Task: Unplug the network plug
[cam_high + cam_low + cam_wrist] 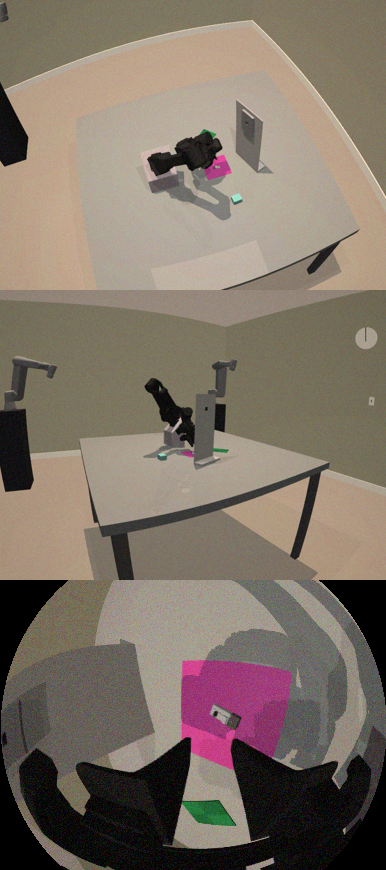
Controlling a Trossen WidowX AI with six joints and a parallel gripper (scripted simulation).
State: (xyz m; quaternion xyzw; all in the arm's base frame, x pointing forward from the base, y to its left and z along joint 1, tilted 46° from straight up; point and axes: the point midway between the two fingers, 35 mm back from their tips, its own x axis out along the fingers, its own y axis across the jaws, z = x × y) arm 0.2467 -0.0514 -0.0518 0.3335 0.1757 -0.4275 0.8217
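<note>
Now: gripper tip 4 cm above the grey plug, 1 cm to the left of it and 1 cm short of it. The rest, counted from my gripper tip: grey panel: 17 cm ahead, 12 cm above, 3 cm to the right; then green patch: 19 cm to the left, 5 cm below, 1 cm ahead; then magenta square: 5 cm below, 1 cm ahead.
</note>
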